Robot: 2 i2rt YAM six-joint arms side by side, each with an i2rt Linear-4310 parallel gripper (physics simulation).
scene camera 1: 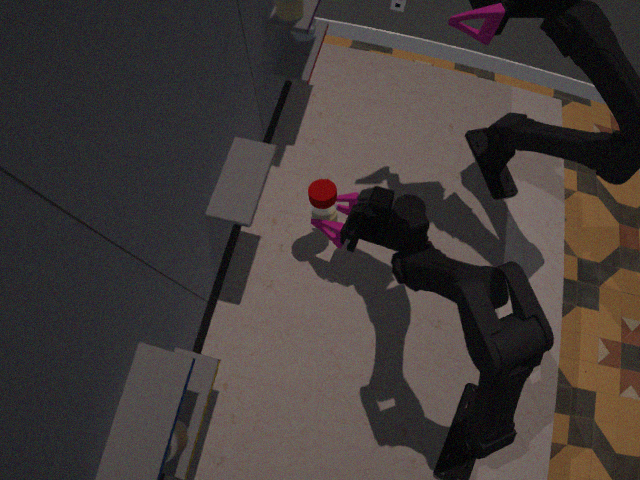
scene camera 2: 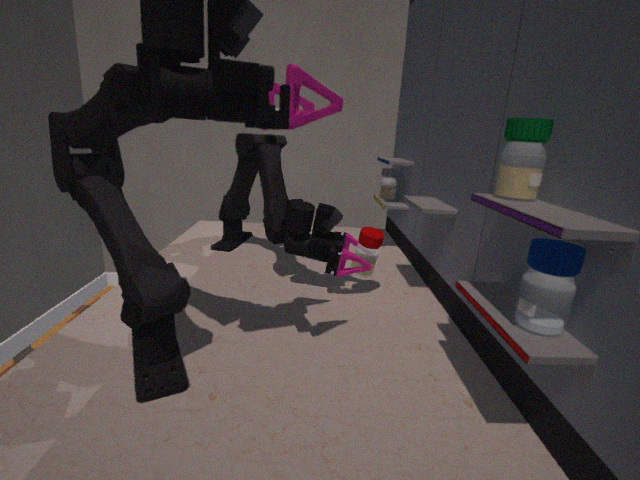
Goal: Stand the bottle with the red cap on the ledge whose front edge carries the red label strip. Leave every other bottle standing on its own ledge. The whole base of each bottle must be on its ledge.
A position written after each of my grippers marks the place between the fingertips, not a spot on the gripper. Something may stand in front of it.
In view: my left gripper [scene camera 1: 316,210], my right gripper [scene camera 2: 326,106], a red-capped bottle [scene camera 1: 322,193], a blue-capped bottle [scene camera 2: 547,289], a plain ledge [scene camera 1: 235,199] and a red-strip ledge [scene camera 1: 296,63].
The red-capped bottle shows as well in scene camera 2 [scene camera 2: 370,239]. My left gripper is seen too in scene camera 2 [scene camera 2: 371,261].
